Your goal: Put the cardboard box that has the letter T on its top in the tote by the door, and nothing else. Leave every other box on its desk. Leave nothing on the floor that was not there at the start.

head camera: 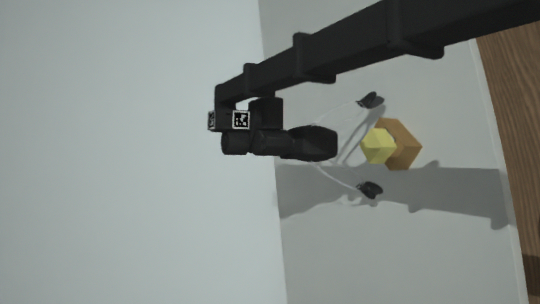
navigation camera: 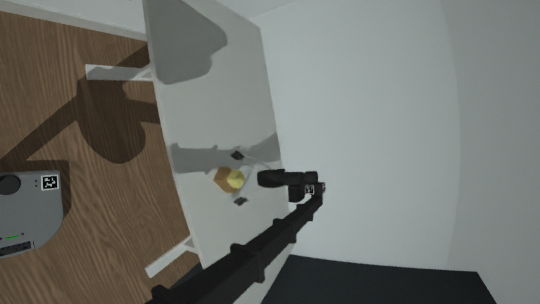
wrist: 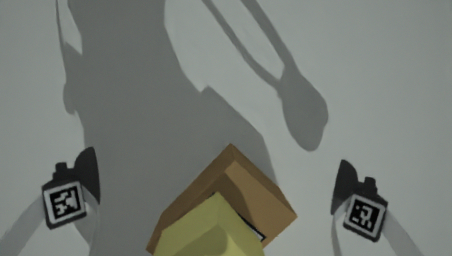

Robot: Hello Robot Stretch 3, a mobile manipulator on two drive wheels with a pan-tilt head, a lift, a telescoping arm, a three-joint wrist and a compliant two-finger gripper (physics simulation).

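A brown cardboard box rests on the white desk. A yellow block sits on top of it. The block covers most of a black-edged white label on the box's top, so its letter cannot be read. My gripper is open, its fingertips wide apart to either side of the block and box, touching neither in the wrist view. The tote does not show.
My dark arm stretches over the desk. A pale wall stands beyond the desk's far edge. My grey base stands on the wooden floor near the desk's white legs. A dark surface lies past the desk's end.
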